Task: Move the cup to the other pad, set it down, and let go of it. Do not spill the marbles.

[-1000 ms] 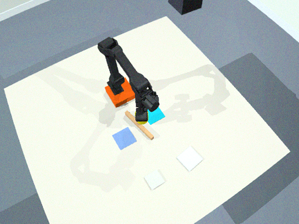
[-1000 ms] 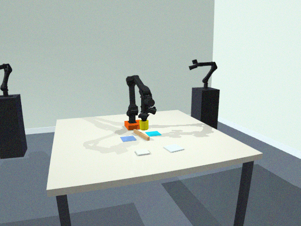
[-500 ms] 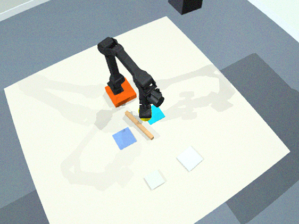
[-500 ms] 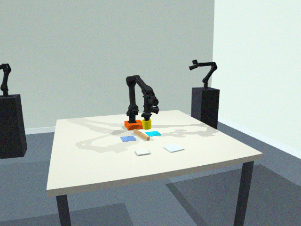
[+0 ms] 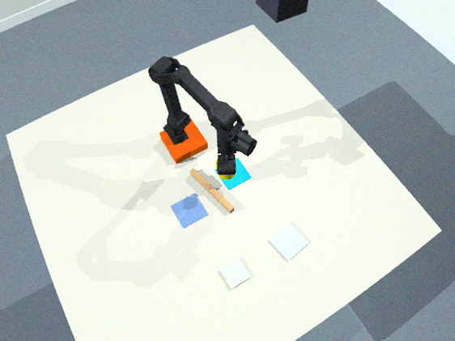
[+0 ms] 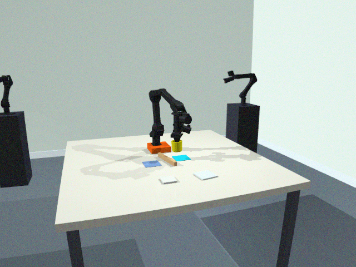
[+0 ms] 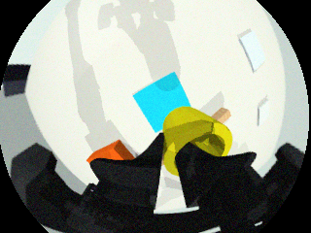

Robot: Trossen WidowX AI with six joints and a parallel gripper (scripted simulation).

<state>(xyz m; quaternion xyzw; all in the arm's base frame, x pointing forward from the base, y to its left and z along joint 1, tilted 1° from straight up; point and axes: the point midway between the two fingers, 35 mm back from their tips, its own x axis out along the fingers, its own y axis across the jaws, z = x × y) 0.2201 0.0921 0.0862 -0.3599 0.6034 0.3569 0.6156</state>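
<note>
The cyan pad lies 10 mm ahead of my gripper tip, 20 mm to the left of it and 100 mm below it. The rest, counted from my gripper tip: wooden bar (40 mm ahead, 90 mm to the right, 90 mm below).
</note>
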